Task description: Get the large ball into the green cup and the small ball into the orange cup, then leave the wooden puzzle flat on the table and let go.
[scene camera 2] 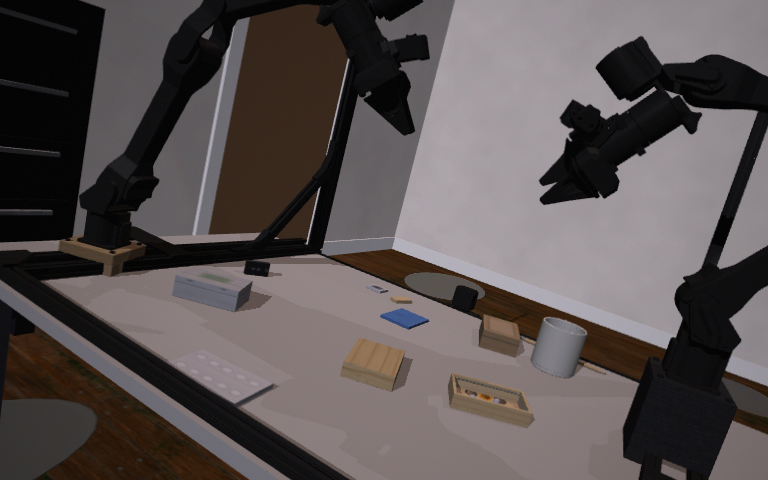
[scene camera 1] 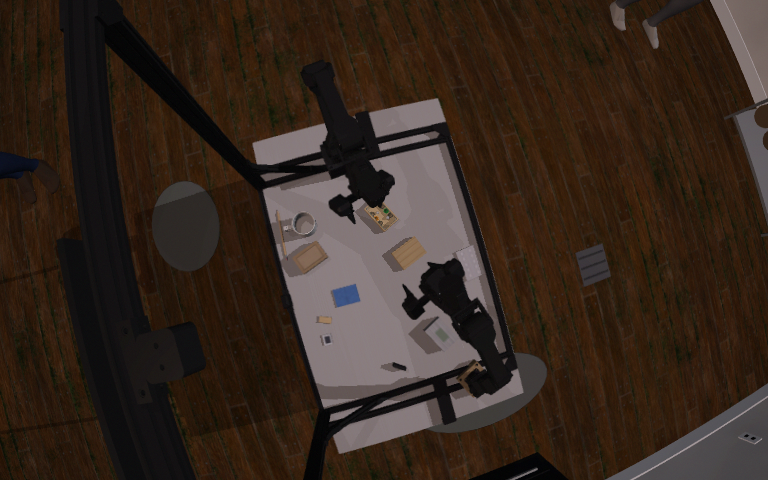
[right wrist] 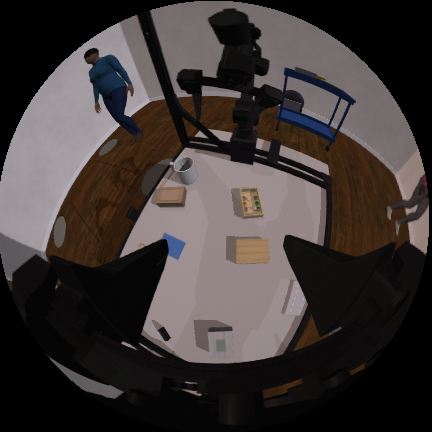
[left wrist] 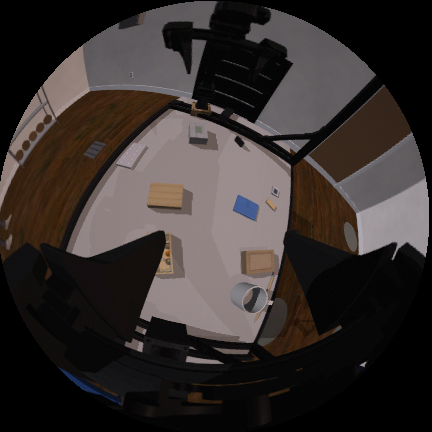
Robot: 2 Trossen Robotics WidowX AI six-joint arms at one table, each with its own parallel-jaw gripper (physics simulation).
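Frame: origin at the left arm's base, x ahead, y left, z up, level; millimetres.
Seen in the pictures: left gripper, fingertip midpoint: (scene camera 2: 540, 192) (scene camera 1: 367, 215) (right wrist: 223, 125) (left wrist: 226, 237); right gripper, fingertip midpoint: (scene camera 2: 409, 133) (scene camera 1: 415, 274) (right wrist: 226, 243) (left wrist: 220, 76); left arm's base at its link origin: (scene camera 2: 689, 379) (right wrist: 244, 134) (left wrist: 163, 356); right arm's base at its link origin: (scene camera 2: 104, 242) (scene camera 1: 475, 379) (left wrist: 201, 106).
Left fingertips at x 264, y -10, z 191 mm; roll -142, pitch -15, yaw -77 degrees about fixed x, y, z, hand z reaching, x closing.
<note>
Pixels of each thing's top centre, then the offset from my left fingertips to it. "spot": a spot on its surface instead.
- wooden puzzle at its top centre: (scene camera 2: 490, 392) (left wrist: 158, 253) (right wrist: 250, 200) (scene camera 1: 381, 213) dy +79, dx -23, dz -290 mm
- orange cup at a spot on its surface: (scene camera 2: 485, 397) spot: dy +97, dx -21, dz -292 mm
- striped wooden block at its top centre: (scene camera 2: 376, 355) (left wrist: 164, 193) (right wrist: 252, 250) (scene camera 1: 409, 252) dy +118, dx +144, dz -289 mm
- grey mug at a spot on its surface: (scene camera 2: 559, 348) spot: dy -149, dx -91, dz -259 mm
- brown box at its top centre: (scene camera 2: 501, 326) (left wrist: 260, 261) (scene camera 1: 309, 257) (right wrist: 169, 194) dy -215, dx +25, dz -277 mm
- blue book at its top centre: (scene camera 2: 405, 317) (left wrist: 246, 206) (right wrist: 170, 245) (scene camera 1: 346, 295) dy -148, dx +199, dz -306 mm
- grey box at its top centre: (scene camera 2: 215, 278) (right wrist: 220, 345) (scene camera 1: 442, 334) (left wrist: 198, 129) dy +111, dx +463, dz -276 mm
- pale tray at a spot on its surface: (scene camera 2: 249, 390) spot: dy +319, dx +217, dz -304 mm
The wooden puzzle (scene camera 1: 385, 228) (scene camera 2: 488, 409) (right wrist: 252, 216) is a shallow tray lying flat on the table. In the left wrist view the puzzle (left wrist: 171, 255) is partly hidden by a finger. Its green cup (scene camera 1: 386, 210) (right wrist: 257, 203) and orange cup (scene camera 2: 485, 397) (left wrist: 167, 254) (right wrist: 245, 203) show; the balls are too small to tell apart. My left gripper (scene camera 2: 542, 192) (left wrist: 226, 237) is open and empty, high above the table near the puzzle. My right gripper (scene camera 1: 417, 274) (right wrist: 226, 243) is open and empty, high above the table, beyond the striped wooden block from the puzzle.
The striped wooden block (scene camera 1: 407, 253) (scene camera 2: 372, 365) stands near the puzzle. A grey mug (scene camera 1: 304, 224) (scene camera 2: 559, 348), brown box (scene camera 1: 310, 256) (scene camera 2: 499, 335), blue book (scene camera 1: 346, 295), grey box (scene camera 2: 211, 291) and pale tray (scene camera 2: 249, 390) are also on the table. A black frame surrounds it.
</note>
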